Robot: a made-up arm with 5 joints. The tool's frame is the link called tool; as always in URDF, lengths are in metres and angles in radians. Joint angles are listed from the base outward. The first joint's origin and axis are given. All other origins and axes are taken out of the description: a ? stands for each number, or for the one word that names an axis. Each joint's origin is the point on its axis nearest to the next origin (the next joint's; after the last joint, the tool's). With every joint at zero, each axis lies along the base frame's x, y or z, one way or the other. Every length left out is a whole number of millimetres.
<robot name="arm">
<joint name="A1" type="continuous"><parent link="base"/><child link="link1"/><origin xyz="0 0 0.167" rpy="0 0 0"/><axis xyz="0 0 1"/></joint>
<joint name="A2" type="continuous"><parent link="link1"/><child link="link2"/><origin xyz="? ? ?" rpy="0 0 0"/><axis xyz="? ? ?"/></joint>
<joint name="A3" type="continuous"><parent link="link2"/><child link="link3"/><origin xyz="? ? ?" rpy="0 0 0"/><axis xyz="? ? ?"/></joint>
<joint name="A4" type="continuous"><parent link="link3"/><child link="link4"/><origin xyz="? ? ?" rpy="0 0 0"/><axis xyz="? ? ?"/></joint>
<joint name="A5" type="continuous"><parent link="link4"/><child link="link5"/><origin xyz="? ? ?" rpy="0 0 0"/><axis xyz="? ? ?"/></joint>
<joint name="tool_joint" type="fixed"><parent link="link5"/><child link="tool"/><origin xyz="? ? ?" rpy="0 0 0"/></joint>
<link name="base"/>
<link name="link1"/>
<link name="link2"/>
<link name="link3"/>
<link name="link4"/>
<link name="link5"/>
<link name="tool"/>
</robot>
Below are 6 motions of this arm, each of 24 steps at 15 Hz.
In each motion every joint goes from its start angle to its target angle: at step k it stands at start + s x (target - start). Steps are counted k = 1, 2, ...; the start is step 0. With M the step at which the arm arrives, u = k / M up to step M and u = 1 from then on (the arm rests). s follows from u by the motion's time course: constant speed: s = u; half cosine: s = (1 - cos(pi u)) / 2; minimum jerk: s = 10 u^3 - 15 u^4 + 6 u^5.
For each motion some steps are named. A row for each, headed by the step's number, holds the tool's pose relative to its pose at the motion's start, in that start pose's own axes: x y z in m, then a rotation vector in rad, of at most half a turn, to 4 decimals.
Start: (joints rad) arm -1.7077 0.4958 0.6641 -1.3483 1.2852
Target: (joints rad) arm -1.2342 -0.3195 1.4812 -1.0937 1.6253
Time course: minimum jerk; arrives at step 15
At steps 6, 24:
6: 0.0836 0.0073 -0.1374 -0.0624 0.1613 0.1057
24: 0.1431 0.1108 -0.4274 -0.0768 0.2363 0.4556

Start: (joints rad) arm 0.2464 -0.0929 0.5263 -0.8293 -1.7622
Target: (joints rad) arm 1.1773 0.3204 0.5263 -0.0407 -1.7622
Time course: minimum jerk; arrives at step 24
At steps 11, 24:
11: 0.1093 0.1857 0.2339 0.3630 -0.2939 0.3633
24: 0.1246 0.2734 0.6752 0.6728 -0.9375 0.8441

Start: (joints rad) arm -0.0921 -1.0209 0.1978 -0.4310 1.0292
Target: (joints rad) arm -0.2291 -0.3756 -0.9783 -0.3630 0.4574
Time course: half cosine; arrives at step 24
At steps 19, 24:
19: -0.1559 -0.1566 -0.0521 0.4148 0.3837 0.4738
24: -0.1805 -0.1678 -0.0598 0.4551 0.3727 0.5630

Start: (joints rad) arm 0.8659 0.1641 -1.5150 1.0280 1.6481
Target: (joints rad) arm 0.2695 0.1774 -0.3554 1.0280 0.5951
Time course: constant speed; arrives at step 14
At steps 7, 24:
7: -0.0225 -0.0428 -0.1218 0.2084 -0.4765 -0.0660
24: -0.0277 -0.0846 -0.2958 0.4774 -0.8343 -0.3216

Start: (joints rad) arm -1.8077 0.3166 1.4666 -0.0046 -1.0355
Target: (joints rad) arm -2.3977 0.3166 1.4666 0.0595 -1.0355
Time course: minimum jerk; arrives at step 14
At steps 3, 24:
3: -0.0017 -0.0174 -0.0291 0.0126 0.0351 -0.0172
24: -0.1478 -0.1998 -0.4124 0.1980 0.4998 -0.2463

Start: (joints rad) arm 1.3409 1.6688 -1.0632 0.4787 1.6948
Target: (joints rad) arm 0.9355 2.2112 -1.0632 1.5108 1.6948
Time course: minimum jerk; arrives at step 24
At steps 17, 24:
17: 0.0569 -0.2127 -0.0623 -0.1274 -0.0234 -0.3159
24: 0.0776 -0.2464 -0.0683 -0.1628 -0.0287 -0.3757

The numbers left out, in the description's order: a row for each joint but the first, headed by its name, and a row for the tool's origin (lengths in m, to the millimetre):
A2: xyz 0.026 -0.363 0, axis 1 0 0
A3: xyz 0 -0.347 0.103, axis 0 0 -1
A4: xyz 0.006 -0.006 0, axis 0 1 0
A5: xyz 0.084 0 0.074, axis 1 0 0
tool: xyz 0 0.028 0.015

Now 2 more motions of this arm.
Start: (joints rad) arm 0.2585 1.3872 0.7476 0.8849 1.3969
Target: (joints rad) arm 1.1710 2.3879 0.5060 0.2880 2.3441
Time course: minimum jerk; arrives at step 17
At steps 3, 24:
3: 0.0265 0.0018 -0.0114 0.0303 0.0190 -0.0282
24: 0.3892 -0.3228 -0.1893 1.1311 -0.1639 -0.6962

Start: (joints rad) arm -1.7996 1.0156 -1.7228 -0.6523 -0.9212
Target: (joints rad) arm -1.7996 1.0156 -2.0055 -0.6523 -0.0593
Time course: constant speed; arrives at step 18
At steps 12, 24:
12: -0.0041 -0.0126 0.0181 0.6879 -0.0904 0.1230
24: -0.0057 -0.0218 0.0223 1.0297 -0.1105 0.2070

